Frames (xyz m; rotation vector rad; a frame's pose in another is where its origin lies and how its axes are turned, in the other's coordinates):
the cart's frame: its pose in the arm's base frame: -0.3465 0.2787 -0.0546 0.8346 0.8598 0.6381
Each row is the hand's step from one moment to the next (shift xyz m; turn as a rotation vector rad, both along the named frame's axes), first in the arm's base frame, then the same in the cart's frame.
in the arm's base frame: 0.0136 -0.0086 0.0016 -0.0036 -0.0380 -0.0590
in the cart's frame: -0.0003 -0.0053 0.0153 -0.0079 -0.0688 -0.0119
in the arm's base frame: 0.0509 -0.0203 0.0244 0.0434 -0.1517 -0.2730
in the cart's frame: 0.0008 0.0019 0.0599 0.0127 -0.3148 -0.0130
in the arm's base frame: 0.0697 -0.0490 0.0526 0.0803 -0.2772 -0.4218
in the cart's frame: -0.0226 0.0075 0.0973 -0.0065 -0.5110 0.0068
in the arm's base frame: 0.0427 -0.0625 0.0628 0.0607 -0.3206 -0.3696
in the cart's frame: -0.0507 0.0130 0.0833 -0.0702 -0.4873 0.0262
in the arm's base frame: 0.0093 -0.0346 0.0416 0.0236 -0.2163 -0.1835
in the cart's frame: -0.0380 0.0151 0.0366 -0.0820 -0.2711 0.0284
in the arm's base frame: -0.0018 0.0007 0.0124 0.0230 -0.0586 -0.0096
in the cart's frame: -0.0052 0.0110 0.0030 -0.0294 -0.0425 0.0372
